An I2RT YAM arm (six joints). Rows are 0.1 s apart.
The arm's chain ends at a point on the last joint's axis. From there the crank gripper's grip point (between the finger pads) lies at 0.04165 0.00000 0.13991 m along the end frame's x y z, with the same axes.
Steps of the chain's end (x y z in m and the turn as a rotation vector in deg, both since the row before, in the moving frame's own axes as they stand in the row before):
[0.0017, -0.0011, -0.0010, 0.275, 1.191, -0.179]
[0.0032, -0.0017, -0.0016, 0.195, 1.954, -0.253]
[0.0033, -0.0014, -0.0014, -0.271, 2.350, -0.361]
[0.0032, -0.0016, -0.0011, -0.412, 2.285, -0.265]
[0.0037, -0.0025, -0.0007, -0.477, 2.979, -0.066]
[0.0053, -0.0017, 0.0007, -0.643, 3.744, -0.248]
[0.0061, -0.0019, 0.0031, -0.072, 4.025, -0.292]
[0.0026, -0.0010, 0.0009, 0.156, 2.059, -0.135]
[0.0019, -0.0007, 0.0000, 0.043, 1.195, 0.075]
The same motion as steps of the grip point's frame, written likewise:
[0.0046, -0.0019, -0.0019, 0.275, 1.191, -0.179]
[0.0079, -0.0024, -0.0031, 0.195, 1.954, -0.253]
[0.0090, -0.0010, -0.0032, -0.271, 2.350, -0.361]
[0.0087, -0.0008, -0.0029, -0.412, 2.285, -0.265]
[0.0109, -0.0014, -0.0031, -0.477, 2.979, -0.066]
[0.0143, -0.0003, -0.0023, -0.643, 3.744, -0.248]
[0.0158, -0.0020, -0.0002, -0.072, 4.025, -0.292]
[0.0076, -0.0015, -0.0007, 0.156, 2.059, -0.135]
[0.0048, -0.0007, -0.0009, 0.043, 1.195, 0.075]

